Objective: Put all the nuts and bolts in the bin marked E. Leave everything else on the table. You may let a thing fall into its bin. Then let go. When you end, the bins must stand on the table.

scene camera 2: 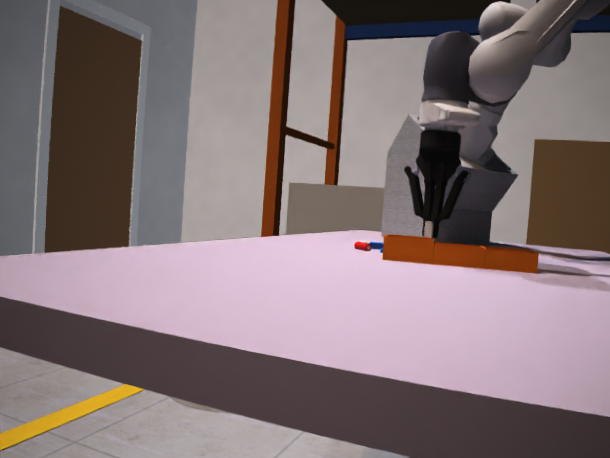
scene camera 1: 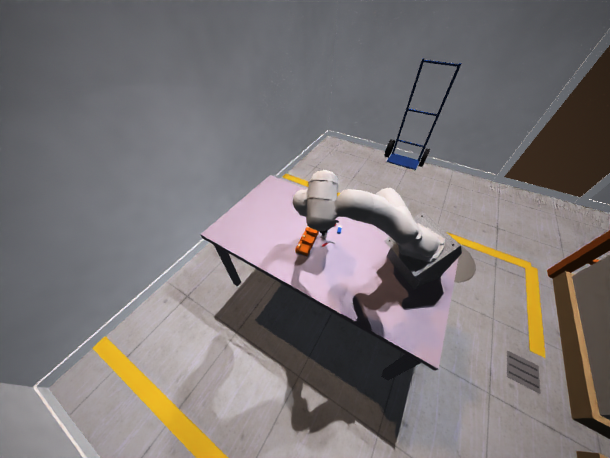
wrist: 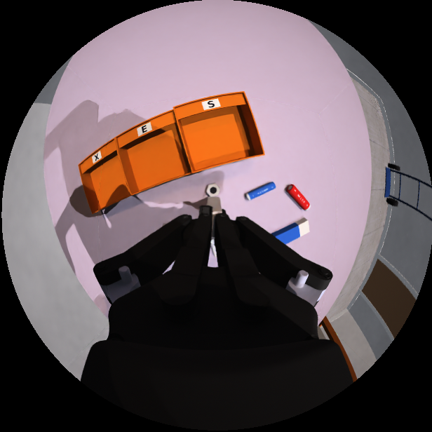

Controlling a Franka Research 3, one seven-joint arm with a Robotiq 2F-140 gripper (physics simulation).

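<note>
My gripper (scene camera 1: 324,233) (scene camera 2: 430,230) (wrist: 213,206) is shut and empty, with its fingertips low over the table beside the bins. A steel hex nut (wrist: 213,190) lies flat on the table, just beyond the fingertips in the wrist view. Part of a pale bolt (wrist: 213,248) shows between the finger linkages; the rest is hidden behind them. Bin E (scene camera 1: 306,241) (scene camera 2: 459,256) (wrist: 155,161) is the middle one of three joined orange bins on the table, and its visible floor is bare.
Bin S (wrist: 215,140) and bin X (wrist: 106,183) flank bin E. A blue battery (wrist: 260,191), a red battery (wrist: 298,197) and a blue block with a white end (wrist: 290,234) lie right of the nut. A blue hand truck (scene camera 1: 404,161) stands on the floor.
</note>
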